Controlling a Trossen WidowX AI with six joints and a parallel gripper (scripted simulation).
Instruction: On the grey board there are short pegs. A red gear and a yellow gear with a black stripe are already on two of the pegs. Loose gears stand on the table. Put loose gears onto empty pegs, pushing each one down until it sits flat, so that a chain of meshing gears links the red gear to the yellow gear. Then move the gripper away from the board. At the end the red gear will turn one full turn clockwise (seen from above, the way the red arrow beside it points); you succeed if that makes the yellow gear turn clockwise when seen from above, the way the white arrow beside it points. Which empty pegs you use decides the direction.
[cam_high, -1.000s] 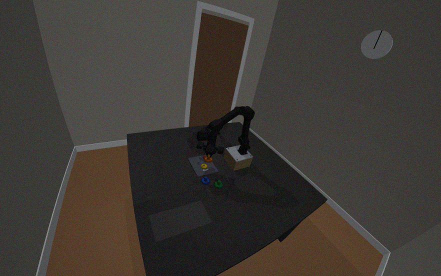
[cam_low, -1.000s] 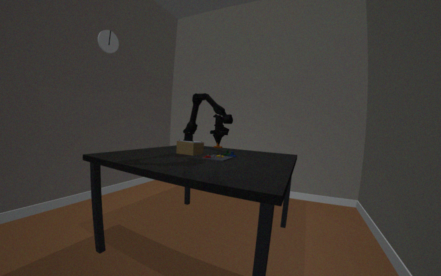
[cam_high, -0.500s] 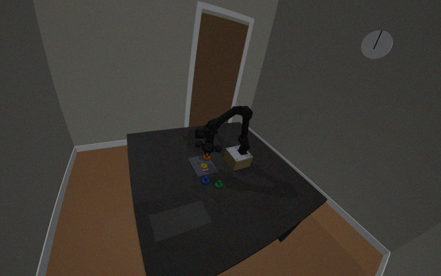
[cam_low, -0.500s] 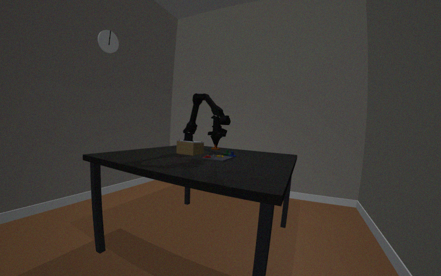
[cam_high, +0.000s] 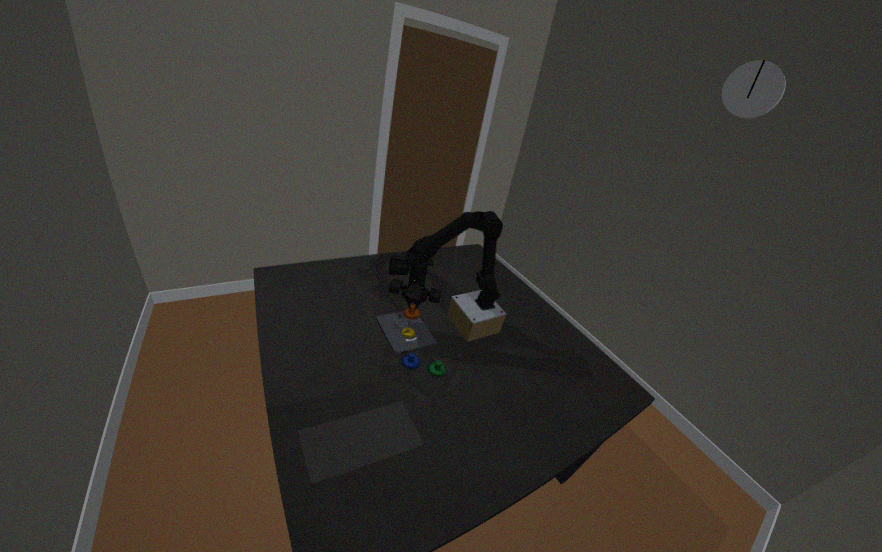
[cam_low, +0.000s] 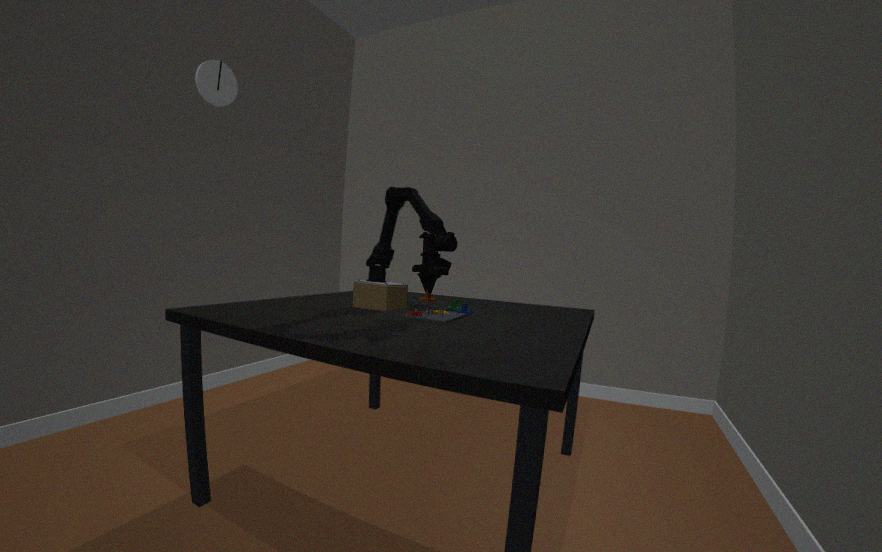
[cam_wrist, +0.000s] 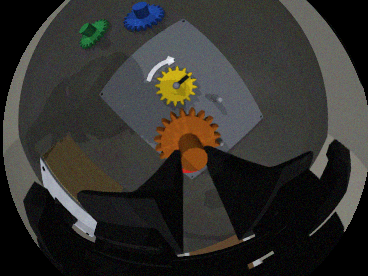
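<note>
My gripper tip is now 20 mm past the red gear, 40 mm to the left of it and 70 mm above it. Round my gripper tip: yellow gear (30 mm ahead, 50 mm to the left, 70 mm below); then white arrow (30 mm ahead, 80 mm to the left, 80 mm below); then orange gear (10 mm below).
</note>
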